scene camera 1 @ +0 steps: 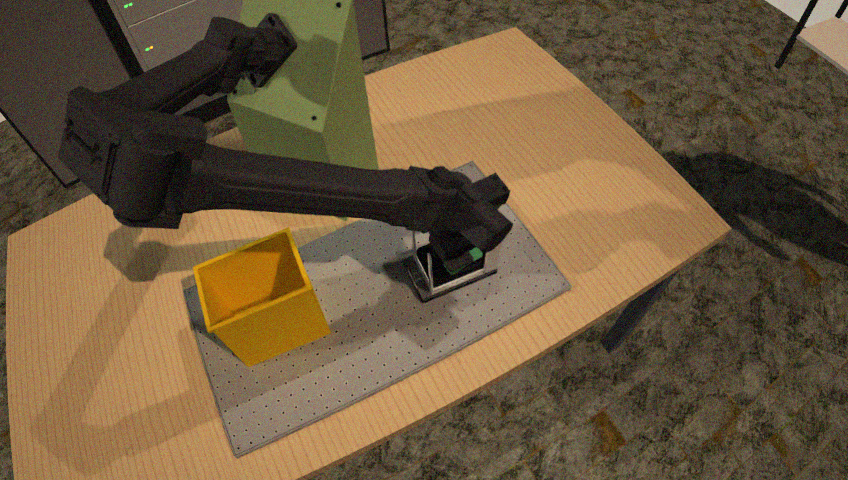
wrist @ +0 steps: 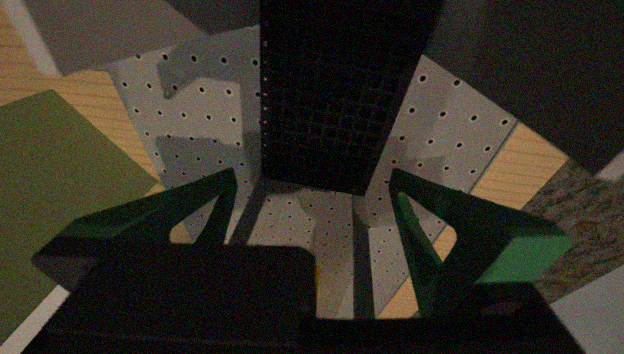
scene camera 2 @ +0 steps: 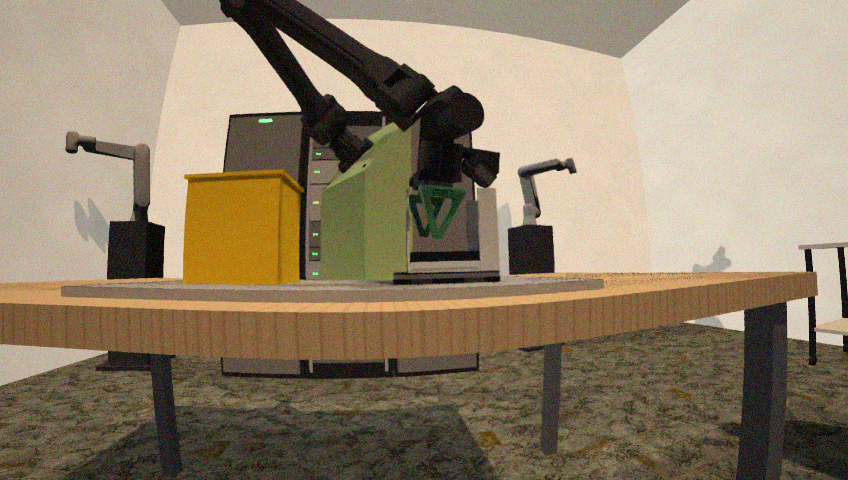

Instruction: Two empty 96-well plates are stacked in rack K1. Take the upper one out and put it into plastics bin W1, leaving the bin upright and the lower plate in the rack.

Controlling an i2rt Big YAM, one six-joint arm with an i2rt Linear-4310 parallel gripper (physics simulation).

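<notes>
Rack K1 stands on the perforated board, with upright walls and thin posts. A black 96-well plate lies level in it; I cannot make out the seam to a plate below. My gripper is open and empty, pointing down. Its green fingertips are inside the rack's outline, a small gap above the plate in the second scene view. The yellow plastics bin W1 stands upright left of the rack; a sliver of the bin shows in the wrist view.
The perforated grey board lies on the wooden table under bin and rack. A tall green angled block stands behind them, with my arm's base mounted on it. Dark cabinets stand farther back.
</notes>
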